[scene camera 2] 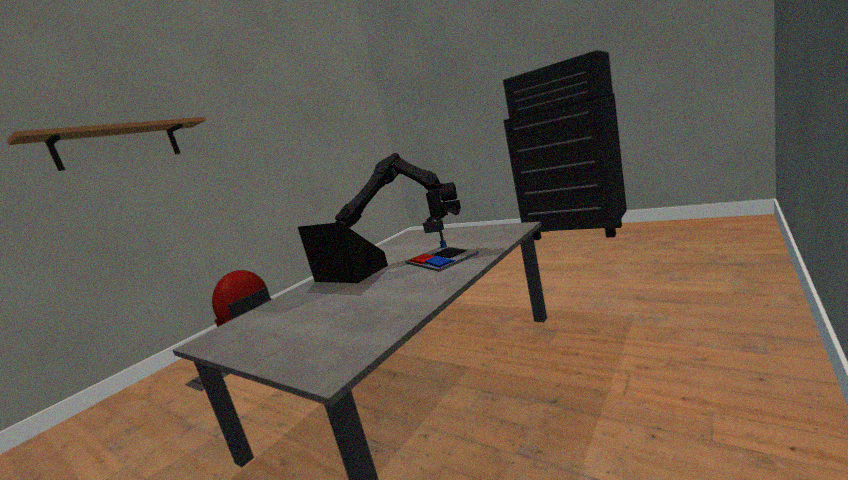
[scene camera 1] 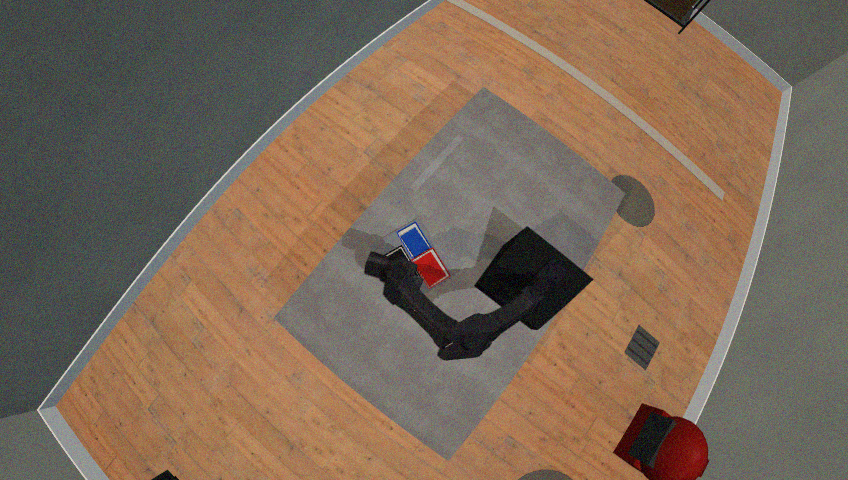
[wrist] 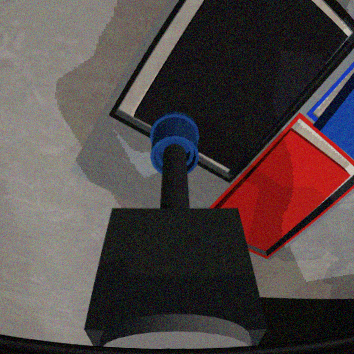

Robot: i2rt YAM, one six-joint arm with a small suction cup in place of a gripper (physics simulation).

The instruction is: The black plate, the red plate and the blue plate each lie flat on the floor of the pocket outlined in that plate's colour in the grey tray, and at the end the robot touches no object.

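Places are measured from the arm's base along level axes (x left, y up, z ahead), in metres.
Pixels of known places: hand at its tool point: (scene camera 2: 443, 246) (wrist: 174, 133); arm's base at its link origin: (scene camera 2: 337, 238) (scene camera 1: 539, 284).
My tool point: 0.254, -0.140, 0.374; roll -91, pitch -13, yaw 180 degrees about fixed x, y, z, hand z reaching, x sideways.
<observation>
For each thing: its top centre in the pictures, then the offset to it from my tool point, as dx, dy, dz. Level surfaces: height alone.
- black plate at its top centre: (wrist: 239, 73) (scene camera 1: 399, 267) (scene camera 2: 448, 252) -0.031, -0.016, +0.041
- red plate at its top centre: (wrist: 276, 200) (scene camera 1: 430, 268) (scene camera 2: 423, 257) -0.096, -0.015, -0.048
- blue plate at its top centre: (scene camera 1: 415, 241) (scene camera 2: 437, 259) -0.139, -0.006, +0.056
- grey table at its surface level: dy -0.029
The black plate (scene camera 2: 450, 252) (wrist: 250, 75) lies in the black-outlined pocket of the grey tray (scene camera 2: 467, 256) (wrist: 320, 90), with pale pocket floor showing along its edges. The red plate (scene camera 1: 429, 270) (scene camera 2: 421, 258) (wrist: 295, 185) lies in the red-outlined pocket, and the blue plate (scene camera 1: 413, 240) (scene camera 2: 439, 261) (wrist: 344, 125) in the blue-outlined one. All three look flat. My gripper, a blue suction cup (scene camera 2: 443, 244) (wrist: 174, 131), is open with nothing on it, a little above the black plate near one short edge. In scene camera 1 the arm hides the cup and most of the black plate.
The tray stands on the grey table (scene camera 1: 380, 392) (scene camera 2: 357, 333). The arm's black base block (scene camera 1: 535, 276) (scene camera 2: 339, 255) stands on the table, on the red plate's side of the tray. A dark cabinet (scene camera 2: 562, 148) stands beyond the table's far end.
</observation>
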